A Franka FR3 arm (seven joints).
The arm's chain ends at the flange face. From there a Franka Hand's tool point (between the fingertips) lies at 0.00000 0.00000 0.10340 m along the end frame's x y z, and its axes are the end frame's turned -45 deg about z.
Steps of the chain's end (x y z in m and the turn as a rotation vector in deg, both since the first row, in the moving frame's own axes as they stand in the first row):
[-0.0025 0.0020 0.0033 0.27 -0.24 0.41]
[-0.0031 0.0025 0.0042 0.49 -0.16 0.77]
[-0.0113 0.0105 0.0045 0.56 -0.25 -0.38]
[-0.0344 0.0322 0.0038 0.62 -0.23 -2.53]
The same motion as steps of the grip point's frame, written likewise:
[-0.0031 -0.0010 0.0033 0.36 0.02 0.41]
[-0.0035 -0.0013 0.0042 0.46 0.23 0.77]
[-0.0150 -0.0016 0.0045 0.57 0.22 -0.38]
[-0.0466 -0.0027 0.0038 0.60 0.28 -2.53]

